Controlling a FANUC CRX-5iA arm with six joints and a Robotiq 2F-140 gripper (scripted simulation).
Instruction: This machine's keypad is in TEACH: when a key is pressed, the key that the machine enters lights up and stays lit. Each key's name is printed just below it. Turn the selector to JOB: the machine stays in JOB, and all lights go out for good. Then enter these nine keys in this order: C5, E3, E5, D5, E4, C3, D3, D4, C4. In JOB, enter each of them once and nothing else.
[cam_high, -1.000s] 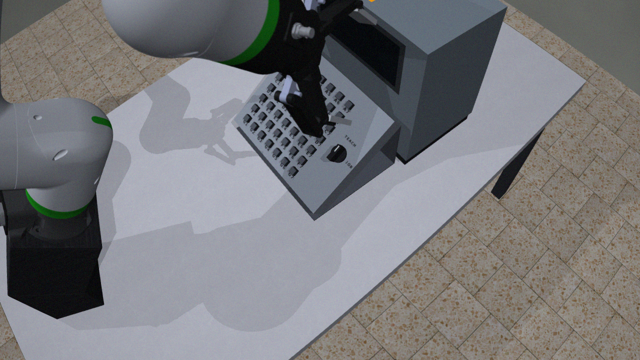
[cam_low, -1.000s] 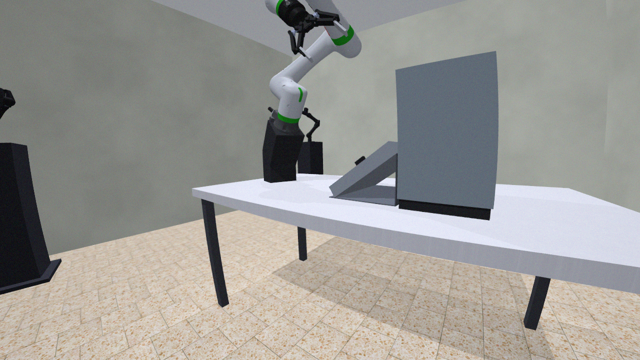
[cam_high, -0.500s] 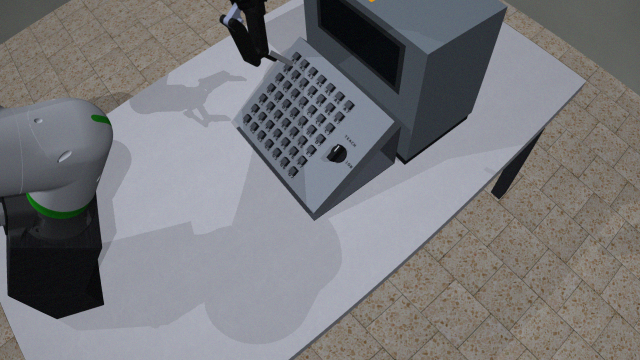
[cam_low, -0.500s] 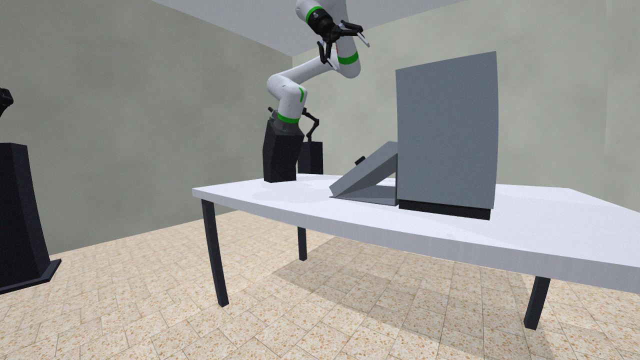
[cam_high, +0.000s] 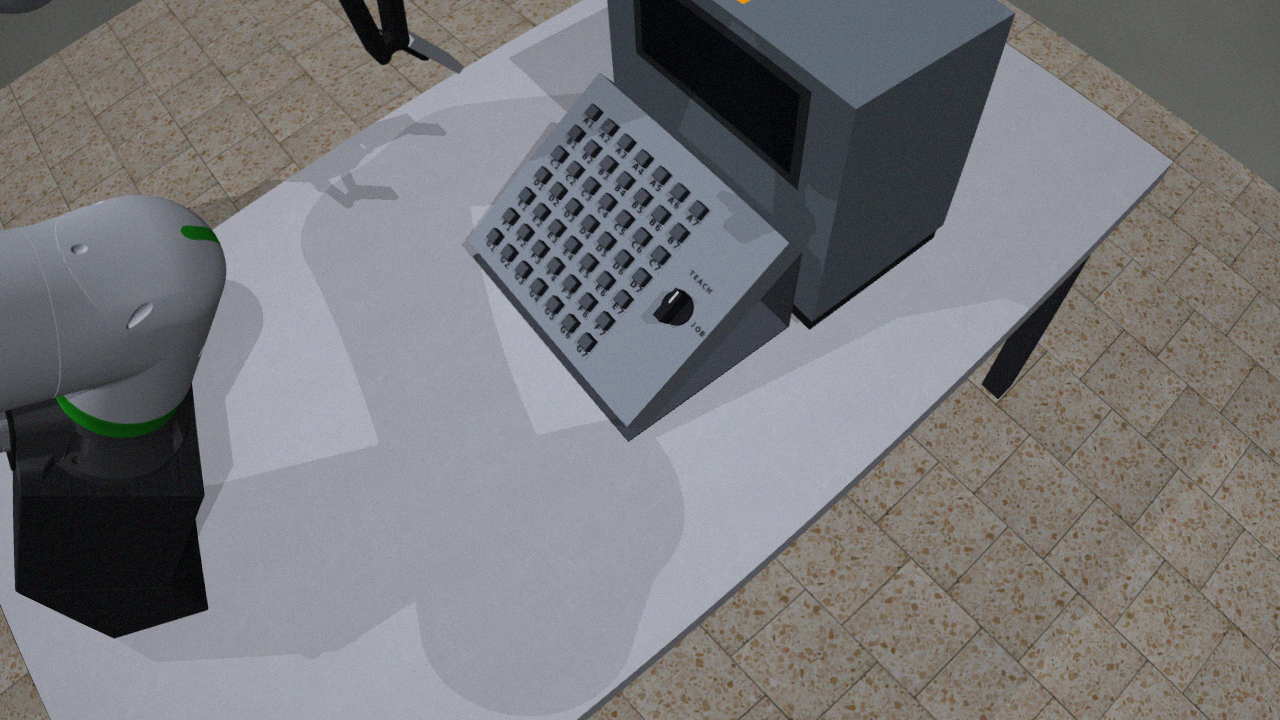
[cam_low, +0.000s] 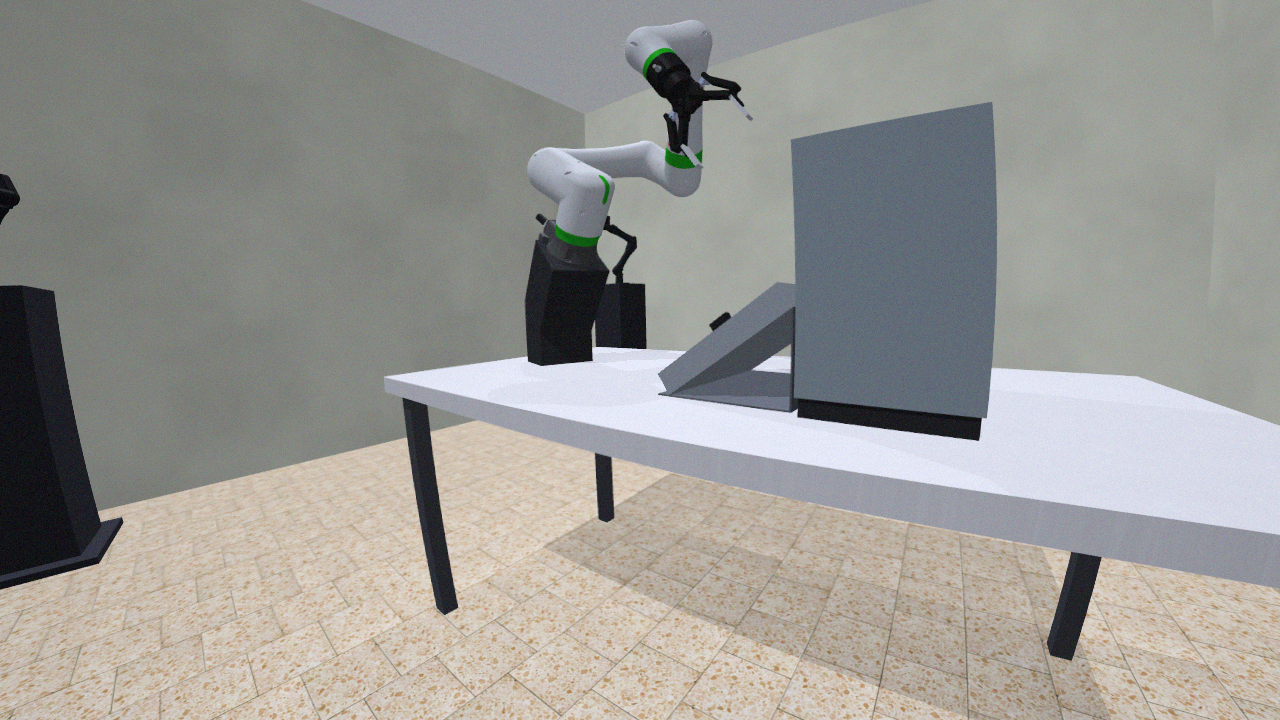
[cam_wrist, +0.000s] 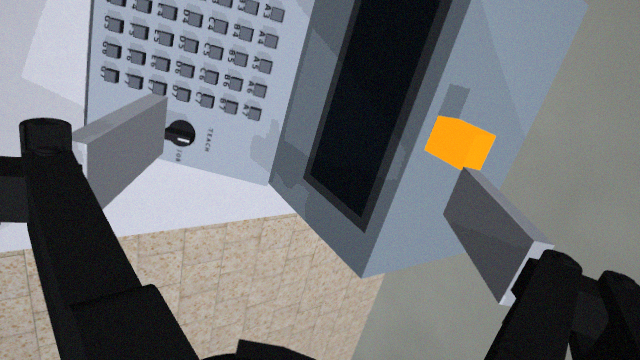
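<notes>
My gripper is now 40 mm short of the key E4, 20 mm to the right of it and 420 mm above it. The rest, counted from my hand: key C4 (100 mm ahead, 20 mm to the left, 380 mm below); then key D3 (70 mm ahead, 50 mm to the left, 400 mm below); then key C7 (100 mm ahead, 80 mm to the right, 380 mm below).
</notes>
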